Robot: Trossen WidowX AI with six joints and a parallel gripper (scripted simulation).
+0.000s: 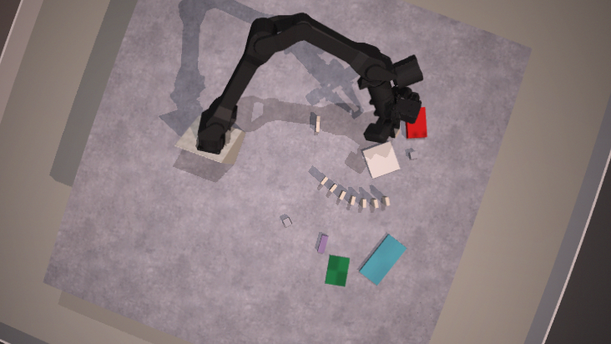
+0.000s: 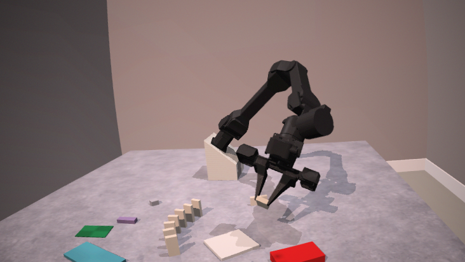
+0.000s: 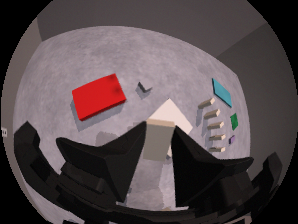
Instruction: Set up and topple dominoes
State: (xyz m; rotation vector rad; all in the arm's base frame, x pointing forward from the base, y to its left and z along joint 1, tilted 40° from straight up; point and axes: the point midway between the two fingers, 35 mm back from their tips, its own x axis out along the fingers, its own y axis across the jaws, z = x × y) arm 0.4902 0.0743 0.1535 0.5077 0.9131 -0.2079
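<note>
Right now my gripper tip is 100 mm above the white flat tile and 70 mm to the left of it. Also, from my gripper tip: purple block 370 mm to the right, 130 mm behind, 100 mm below; then teal tile 390 mm to the right, 100 mm below, 70 mm ahead; then red block 100 mm below, 80 mm ahead, 60 mm to the left.
</note>
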